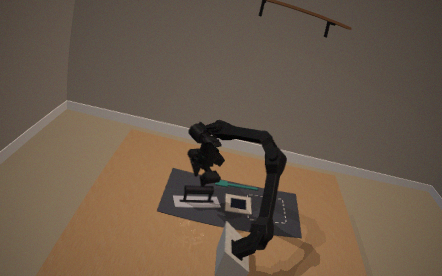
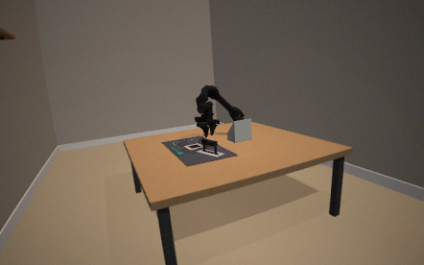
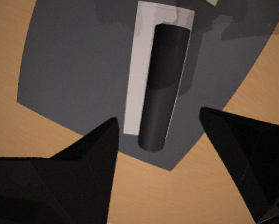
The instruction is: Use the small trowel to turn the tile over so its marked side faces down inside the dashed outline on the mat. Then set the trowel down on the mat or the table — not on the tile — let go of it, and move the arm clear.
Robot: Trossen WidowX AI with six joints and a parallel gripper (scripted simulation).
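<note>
Right now my gripper tip is 2 cm short of the tile, 19 cm to the left of it and 11 cm above it. Round my gripper tip: teal flat tool 16 cm ahead, 17 cm to the right, 11 cm below.
</note>
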